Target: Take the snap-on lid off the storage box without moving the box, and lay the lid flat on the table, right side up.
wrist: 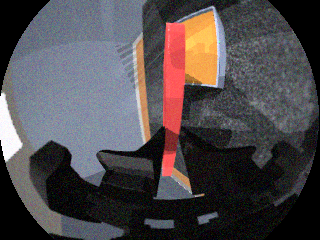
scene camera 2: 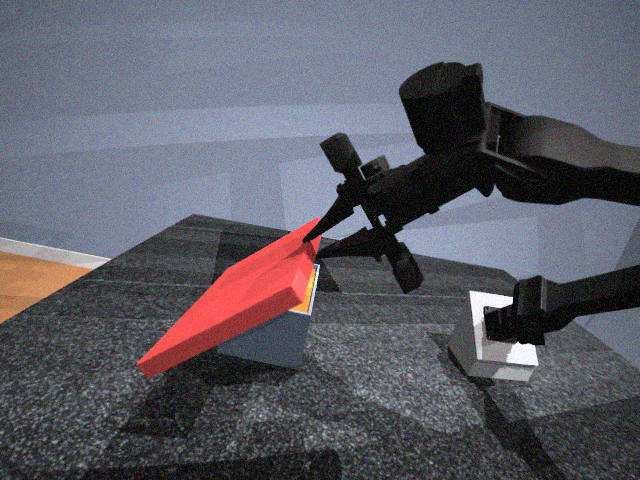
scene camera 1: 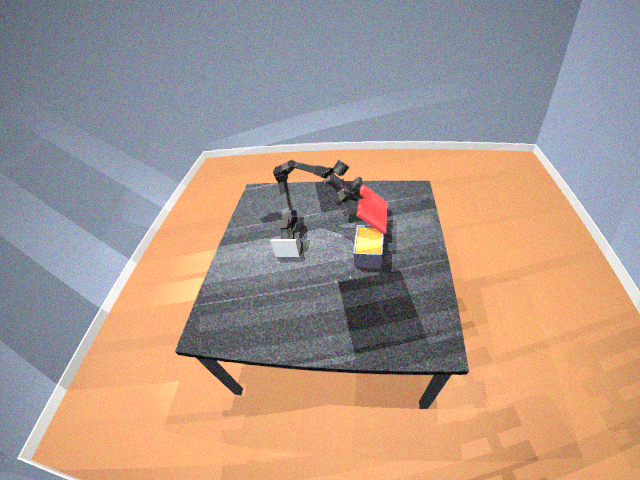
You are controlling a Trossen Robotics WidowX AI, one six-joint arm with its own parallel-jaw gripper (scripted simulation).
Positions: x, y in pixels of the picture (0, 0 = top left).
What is my gripper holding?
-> A red lid.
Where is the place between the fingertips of my gripper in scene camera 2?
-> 308, 249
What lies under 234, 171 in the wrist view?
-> My gripper.
